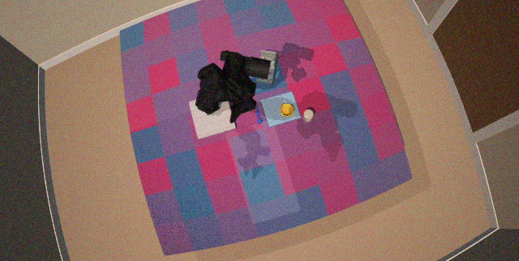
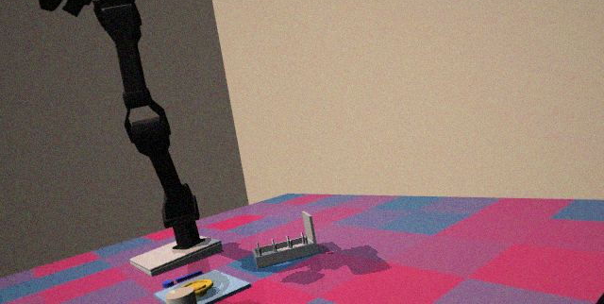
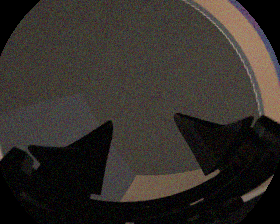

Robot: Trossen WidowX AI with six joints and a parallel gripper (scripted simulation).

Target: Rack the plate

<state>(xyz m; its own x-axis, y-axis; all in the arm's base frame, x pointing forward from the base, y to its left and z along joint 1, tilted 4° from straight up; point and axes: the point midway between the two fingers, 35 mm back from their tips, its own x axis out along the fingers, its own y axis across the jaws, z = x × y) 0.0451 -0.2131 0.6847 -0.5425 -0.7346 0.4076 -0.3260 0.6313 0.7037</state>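
Right now the yellow plate is 69 cm below my gripper tip, 28 cm ahead of it and 10 cm to the left of it. The rest, counted from my gripper tip: cream cup (68 cm below, 35 cm ahead, 3 cm to the left); then blue spoon (70 cm below, 16 cm ahead, 14 cm to the left); then light blue square mat (70 cm below, 26 cm ahead, 12 cm to the left).
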